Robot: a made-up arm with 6 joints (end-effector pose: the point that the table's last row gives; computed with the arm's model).
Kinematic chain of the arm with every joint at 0, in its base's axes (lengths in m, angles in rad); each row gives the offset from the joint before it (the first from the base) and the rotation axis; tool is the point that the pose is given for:
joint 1: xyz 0 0 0.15 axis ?
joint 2: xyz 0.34 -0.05 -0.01 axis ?
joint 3: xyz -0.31 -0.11 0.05 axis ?
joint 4: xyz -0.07 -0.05 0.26 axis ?
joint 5: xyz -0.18 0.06 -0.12 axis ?
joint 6: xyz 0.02 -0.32 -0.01 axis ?
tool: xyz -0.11 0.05 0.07
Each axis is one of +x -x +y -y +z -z.
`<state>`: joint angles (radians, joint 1 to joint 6).
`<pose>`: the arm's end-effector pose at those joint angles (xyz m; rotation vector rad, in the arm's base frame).
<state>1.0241 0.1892 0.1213 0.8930 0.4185 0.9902</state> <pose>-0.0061 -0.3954 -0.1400 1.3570 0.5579 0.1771</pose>
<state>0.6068 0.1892 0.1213 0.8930 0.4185 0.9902</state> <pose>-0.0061 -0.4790 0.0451 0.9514 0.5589 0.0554</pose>
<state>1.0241 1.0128 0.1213 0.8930 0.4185 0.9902</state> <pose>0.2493 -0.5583 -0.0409 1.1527 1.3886 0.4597</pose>
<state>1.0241 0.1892 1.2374 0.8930 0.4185 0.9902</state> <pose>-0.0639 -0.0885 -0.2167 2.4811 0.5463 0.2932</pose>
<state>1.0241 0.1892 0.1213 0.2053 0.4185 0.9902</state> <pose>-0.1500 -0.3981 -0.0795 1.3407 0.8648 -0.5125</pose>
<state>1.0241 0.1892 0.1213 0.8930 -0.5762 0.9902</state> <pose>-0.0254 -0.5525 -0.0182 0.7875 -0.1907 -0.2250</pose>
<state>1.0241 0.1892 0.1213 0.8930 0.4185 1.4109</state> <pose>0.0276 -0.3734 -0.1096 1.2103 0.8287 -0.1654</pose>
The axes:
joint 1: +x
joint 2: +y
joint 3: +x
joint 4: +z
joint 5: +x
joint 6: -z

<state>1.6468 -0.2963 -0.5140 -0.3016 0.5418 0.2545</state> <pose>-0.3587 0.0553 -0.1017 1.7008 0.0832 -0.7571</pose>
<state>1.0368 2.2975 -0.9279 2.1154 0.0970 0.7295</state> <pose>0.6396 0.0230 0.0139 -0.8602 -1.1214 -2.3596</pose>
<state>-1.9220 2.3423 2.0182 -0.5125 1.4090 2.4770</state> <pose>0.6804 0.2576 0.0615 -2.1649 0.2546 0.5114</pose>
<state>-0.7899 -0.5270 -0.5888 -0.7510 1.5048 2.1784</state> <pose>-0.0182 -0.3519 0.1435 1.2374 -0.2866 -1.6368</pose>
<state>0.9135 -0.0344 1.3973 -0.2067 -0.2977 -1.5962</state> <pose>-0.3034 -0.1250 -0.4316 1.6439 -1.3860 0.9237</pose>
